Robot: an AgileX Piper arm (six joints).
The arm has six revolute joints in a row. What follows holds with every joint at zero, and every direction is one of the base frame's.
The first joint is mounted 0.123 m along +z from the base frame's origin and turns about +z.
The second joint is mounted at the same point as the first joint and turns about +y.
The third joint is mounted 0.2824 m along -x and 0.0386 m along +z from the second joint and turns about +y.
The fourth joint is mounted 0.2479 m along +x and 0.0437 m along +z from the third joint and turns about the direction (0.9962, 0, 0.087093).
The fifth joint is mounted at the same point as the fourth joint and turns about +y.
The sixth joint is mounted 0.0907 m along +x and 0.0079 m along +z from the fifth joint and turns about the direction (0.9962, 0, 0.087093).
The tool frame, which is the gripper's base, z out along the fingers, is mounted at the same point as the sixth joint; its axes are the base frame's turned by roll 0, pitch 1.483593 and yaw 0 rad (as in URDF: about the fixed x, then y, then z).
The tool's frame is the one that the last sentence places.
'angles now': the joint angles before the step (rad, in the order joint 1, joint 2, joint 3, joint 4, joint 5, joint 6). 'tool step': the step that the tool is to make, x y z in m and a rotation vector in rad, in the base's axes. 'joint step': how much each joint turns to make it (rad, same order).
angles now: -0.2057 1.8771 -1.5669 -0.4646 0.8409 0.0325
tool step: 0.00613 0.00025 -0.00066 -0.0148 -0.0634 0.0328
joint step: 0.0000 0.0033 0.0106 -0.0167 -0.0847 0.0110
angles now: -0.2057 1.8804 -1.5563 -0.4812 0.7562 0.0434
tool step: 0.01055 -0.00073 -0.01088 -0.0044 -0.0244 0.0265
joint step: 0.0000 0.0364 -0.0061 -0.0092 -0.0608 0.0043
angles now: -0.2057 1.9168 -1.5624 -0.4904 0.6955 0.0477
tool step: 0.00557 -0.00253 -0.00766 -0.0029 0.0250 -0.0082
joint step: -0.0009 0.0329 -0.0243 -0.0067 0.0177 0.0013
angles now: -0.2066 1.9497 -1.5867 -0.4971 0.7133 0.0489
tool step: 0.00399 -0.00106 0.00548 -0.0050 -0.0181 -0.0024
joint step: 0.0000 0.0077 -0.0301 -0.0011 0.0045 0.0008
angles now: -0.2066 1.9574 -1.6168 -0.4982 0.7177 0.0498
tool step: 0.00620 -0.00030 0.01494 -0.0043 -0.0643 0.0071
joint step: 0.0000 0.0000 -0.0468 0.0069 -0.0192 0.0002
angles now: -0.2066 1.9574 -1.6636 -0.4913 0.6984 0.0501
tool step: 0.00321 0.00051 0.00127 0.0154 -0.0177 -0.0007
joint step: 0.0000 0.0077 -0.0159 0.0185 -0.0067 0.0000
